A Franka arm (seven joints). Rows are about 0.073 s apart.
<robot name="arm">
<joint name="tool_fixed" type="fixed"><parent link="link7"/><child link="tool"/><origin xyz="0 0 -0.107" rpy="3.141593 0 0"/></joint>
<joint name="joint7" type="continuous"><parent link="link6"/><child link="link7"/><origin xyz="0.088 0 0"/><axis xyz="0 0 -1"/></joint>
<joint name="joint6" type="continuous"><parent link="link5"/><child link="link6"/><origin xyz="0 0 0"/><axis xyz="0 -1 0"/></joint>
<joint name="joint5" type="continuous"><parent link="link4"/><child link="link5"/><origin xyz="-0.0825 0 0.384"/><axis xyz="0 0 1"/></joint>
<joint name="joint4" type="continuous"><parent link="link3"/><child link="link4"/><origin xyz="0.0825 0 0"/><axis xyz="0 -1 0"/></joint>
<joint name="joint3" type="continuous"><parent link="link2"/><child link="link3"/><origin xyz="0 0 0.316"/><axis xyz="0 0 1"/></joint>
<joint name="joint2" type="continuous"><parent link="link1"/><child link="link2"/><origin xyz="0 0 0"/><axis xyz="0 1 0"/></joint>
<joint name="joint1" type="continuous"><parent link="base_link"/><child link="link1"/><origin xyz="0 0 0.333"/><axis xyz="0 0 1"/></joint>
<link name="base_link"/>
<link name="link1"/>
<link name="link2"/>
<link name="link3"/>
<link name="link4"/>
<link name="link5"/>
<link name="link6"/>
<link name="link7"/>
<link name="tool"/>
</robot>
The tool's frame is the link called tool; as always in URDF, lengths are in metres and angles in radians. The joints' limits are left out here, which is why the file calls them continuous.
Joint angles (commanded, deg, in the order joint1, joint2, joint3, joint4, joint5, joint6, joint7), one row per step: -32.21 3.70 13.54 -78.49 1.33 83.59 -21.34; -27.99 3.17 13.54 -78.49 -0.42 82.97 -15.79; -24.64 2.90 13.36 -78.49 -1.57 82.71 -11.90; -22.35 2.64 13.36 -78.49 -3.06 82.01 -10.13; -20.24 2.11 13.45 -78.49 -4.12 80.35 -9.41; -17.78 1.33 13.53 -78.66 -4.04 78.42 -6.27; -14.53 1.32 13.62 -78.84 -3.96 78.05 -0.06; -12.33 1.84 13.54 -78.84 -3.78 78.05 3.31; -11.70 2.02 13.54 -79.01 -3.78 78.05 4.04; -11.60 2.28 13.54 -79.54 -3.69 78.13 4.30
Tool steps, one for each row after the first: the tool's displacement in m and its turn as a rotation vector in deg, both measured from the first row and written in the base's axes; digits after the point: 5 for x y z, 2 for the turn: 0.00721 0.03795 0.00398 -1.58 0.71 -1.56; 0.01199 0.06648 0.00612 -2.66 0.94 -2.46; 0.01297 0.08604 0.00757 -4.08 1.56 -2.18; 0.00987 0.10619 0.01009 -5.10 2.75 -0.93; 0.00463 0.13200 0.01306 -5.11 3.92 -1.58; 0.00601 0.16348 0.01119 -5.12 4.20 -4.43; 0.00944 0.18310 0.00638 -4.93 4.57 -5.62; 0.01056 0.18884 0.00339 -4.94 4.87 -5.71; 0.01246 0.18972 -0.00307 -4.86 5.58 -5.81
